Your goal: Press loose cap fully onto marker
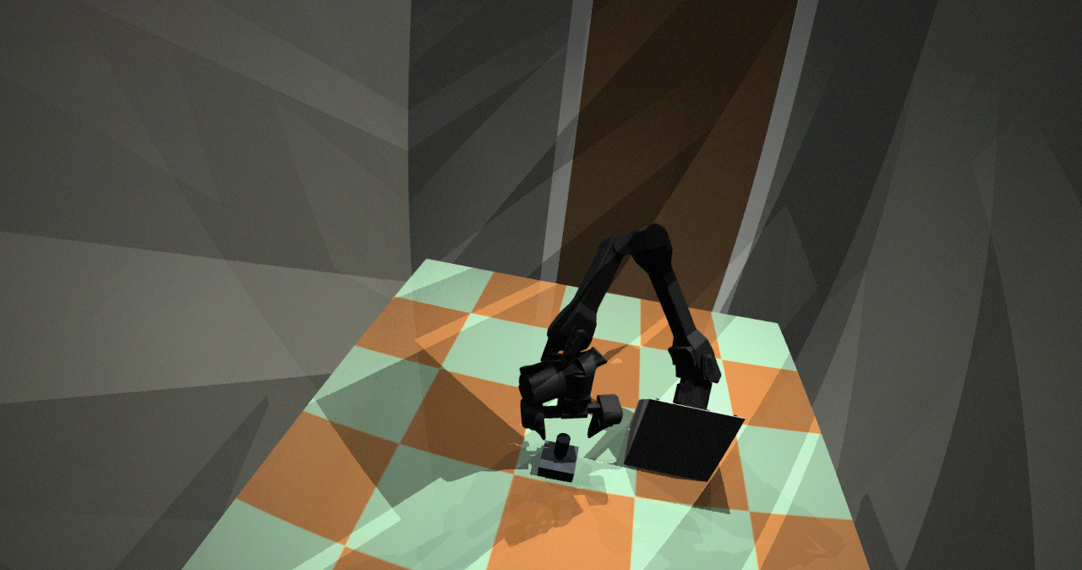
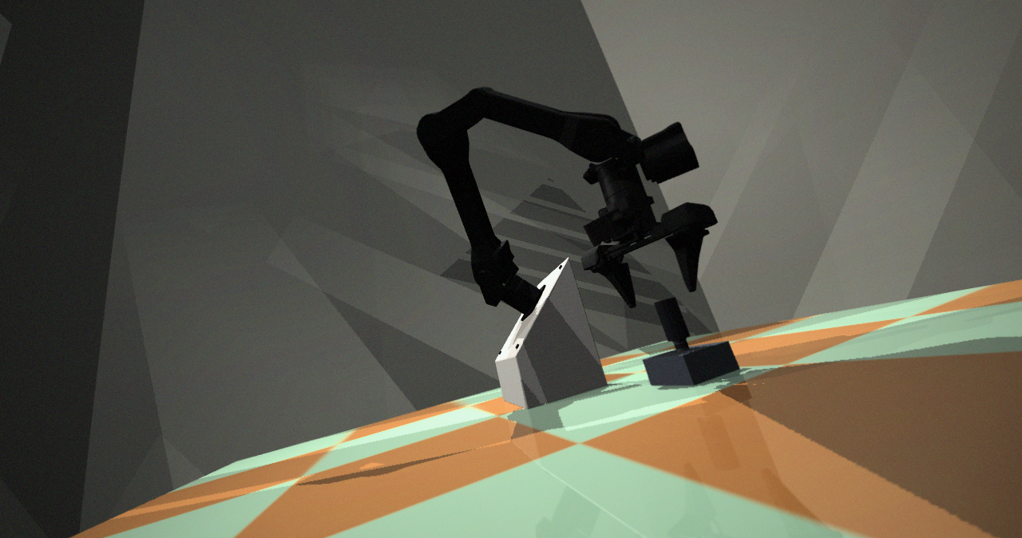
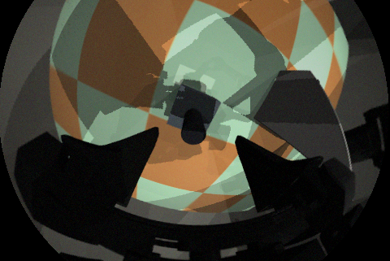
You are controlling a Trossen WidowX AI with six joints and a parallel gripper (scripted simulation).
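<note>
My gripper tip is now 30 mm above the black marker cap and 10 mm short of it. Round my gripper tip: holder block (80 mm below, 10 mm ahead).
</note>
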